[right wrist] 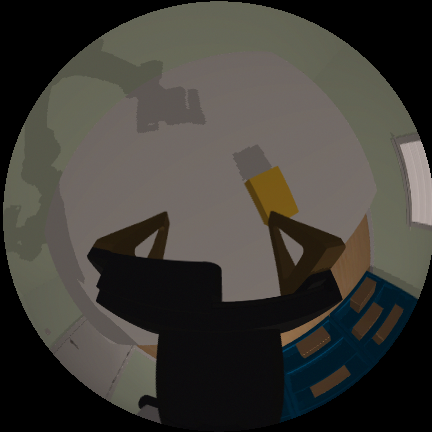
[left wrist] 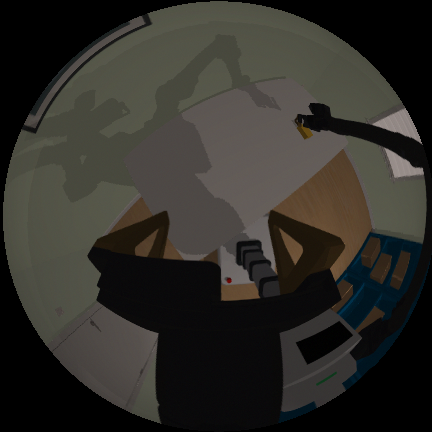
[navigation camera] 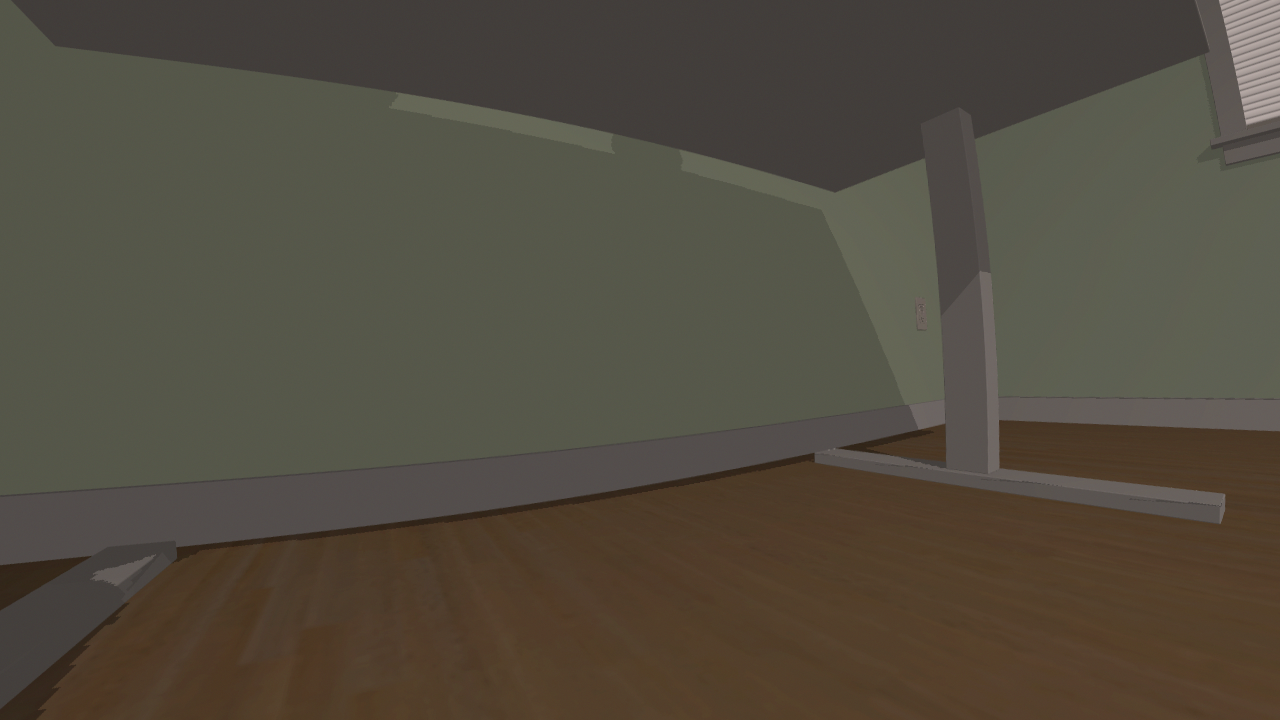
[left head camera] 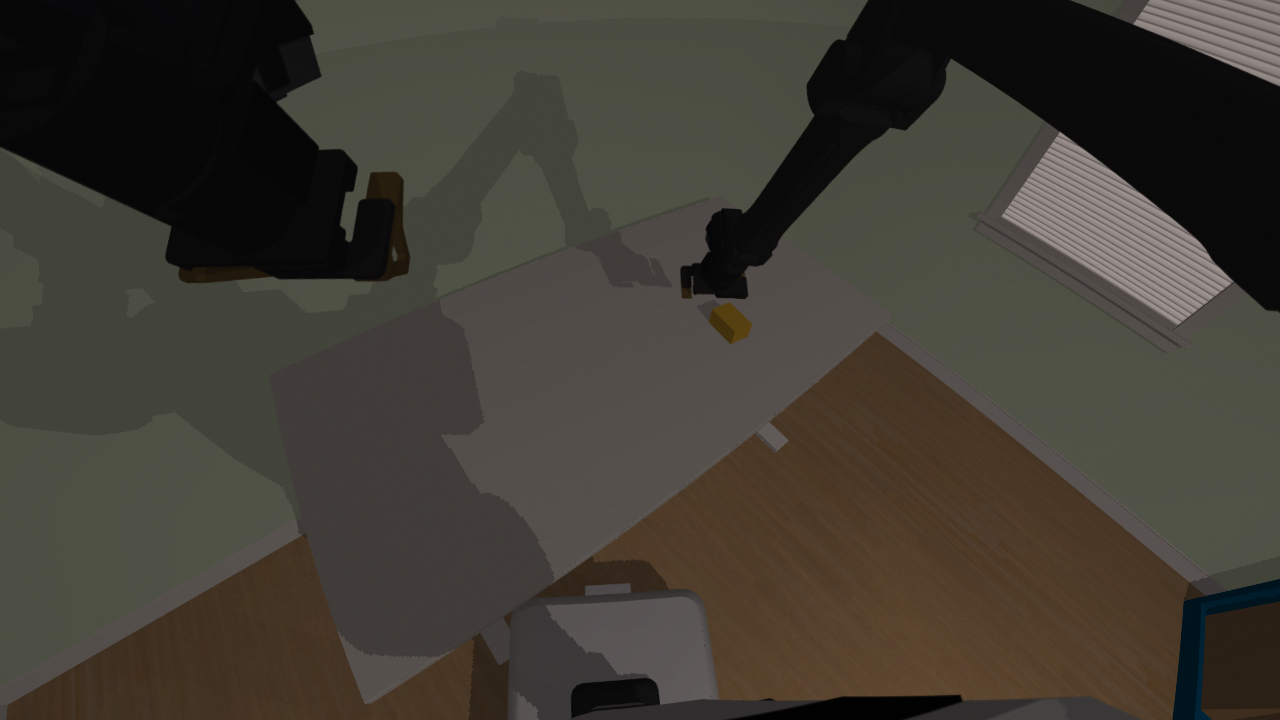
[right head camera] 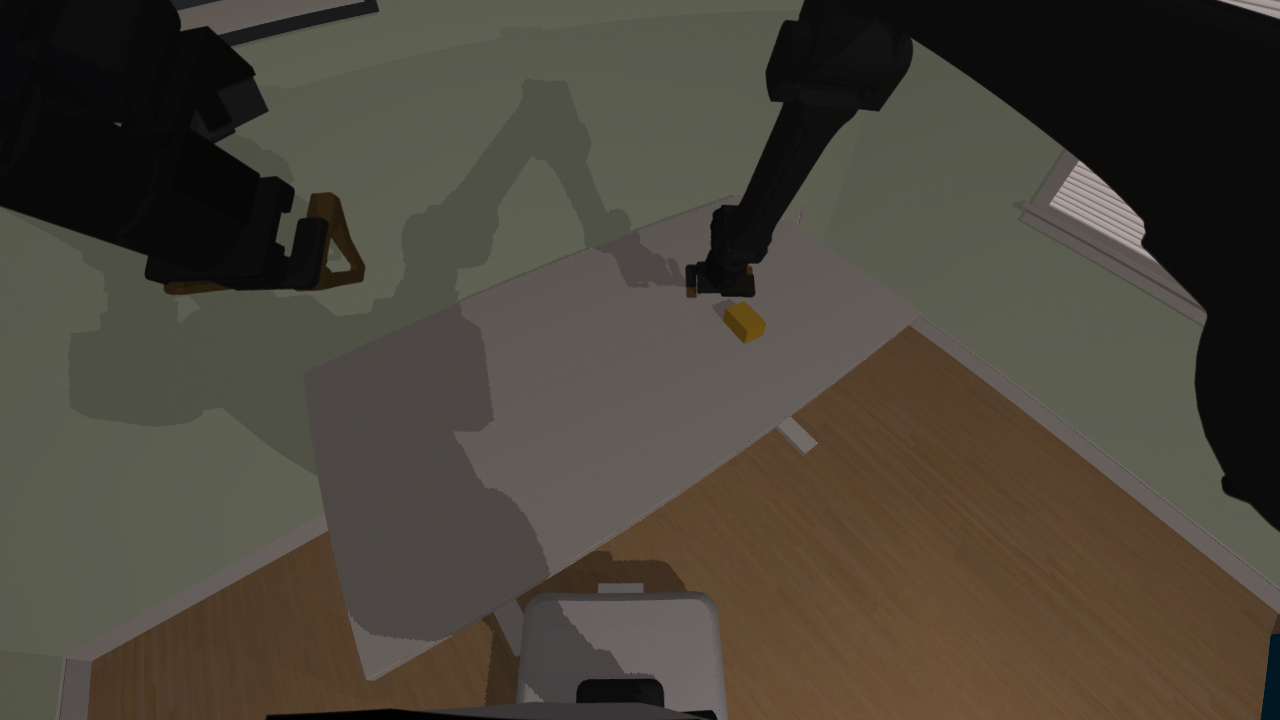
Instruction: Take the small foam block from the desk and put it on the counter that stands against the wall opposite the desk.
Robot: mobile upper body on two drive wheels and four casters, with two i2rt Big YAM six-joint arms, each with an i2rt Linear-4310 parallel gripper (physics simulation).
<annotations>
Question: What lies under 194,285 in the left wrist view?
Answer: The left gripper.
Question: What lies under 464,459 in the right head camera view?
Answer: A grey desk.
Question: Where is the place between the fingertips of the right gripper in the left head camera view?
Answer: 704,293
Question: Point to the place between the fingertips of the left gripper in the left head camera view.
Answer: At 347,265
</annotations>
